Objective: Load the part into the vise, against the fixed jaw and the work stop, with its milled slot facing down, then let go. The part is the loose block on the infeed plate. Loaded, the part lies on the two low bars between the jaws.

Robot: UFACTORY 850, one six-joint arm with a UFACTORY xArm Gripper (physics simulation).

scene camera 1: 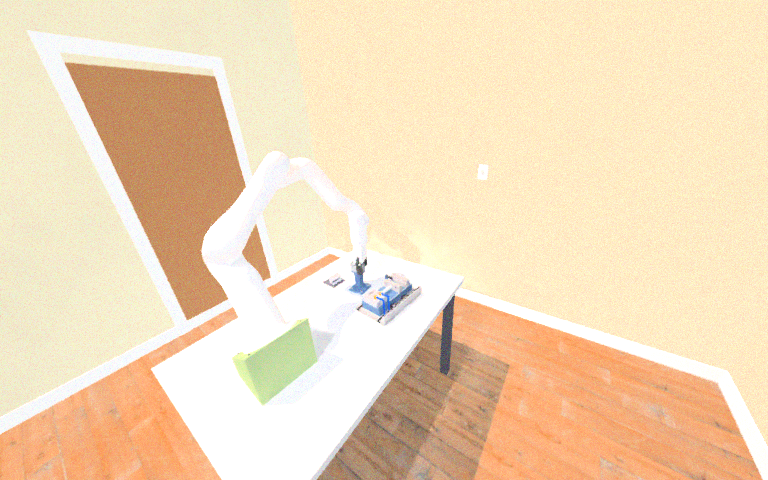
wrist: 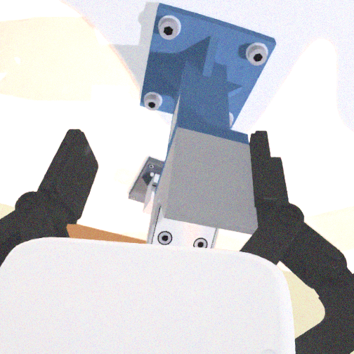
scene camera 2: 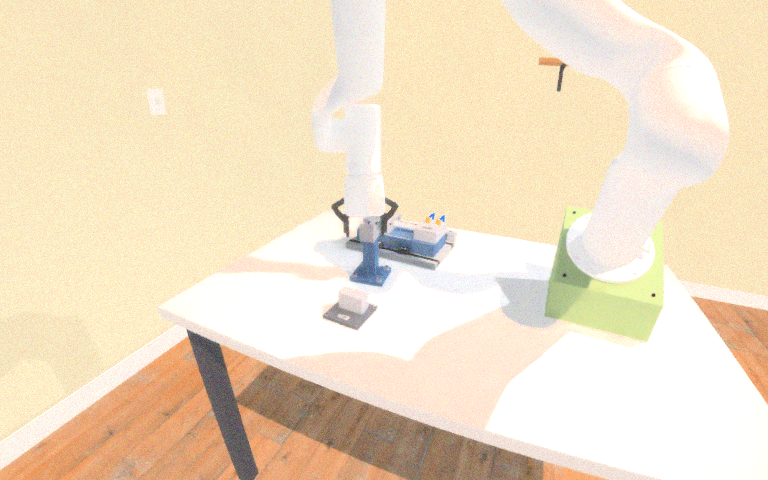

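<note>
The part (scene camera 2: pixel 353 301) (wrist: pixel 148 200) is a pale block on the dark infeed plate (scene camera 2: pixel 334 315) (wrist: pixel 136 194). In the wrist view the stand partly hides it. The vise (scene camera 1: pixel 398 293) (scene camera 2: pixel 420 241) has a blue body and pale jaws. Its bars and work stop are not clear; the space between its jaws shows no part. My gripper (scene camera 1: pixel 359 266) (scene camera 2: pixel 365 233) (wrist: pixel 166 147) is open, pointing down, away from the part. In the wrist view the grey head of a blue stand lies between the fingers, nearer the right one; contact cannot be told.
The blue stand (scene camera 1: pixel 358 281) (scene camera 2: pixel 370 257) (wrist: pixel 205 100) is bolted down by its square foot between the infeed plate and the vise. Its grey head is high, close to my fingers. The arm's green base (scene camera 1: pixel 280 365) (scene camera 2: pixel 603 311) stands farther along the white table (scene camera 1: pixel 339 367) (scene camera 2: pixel 453 379).
</note>
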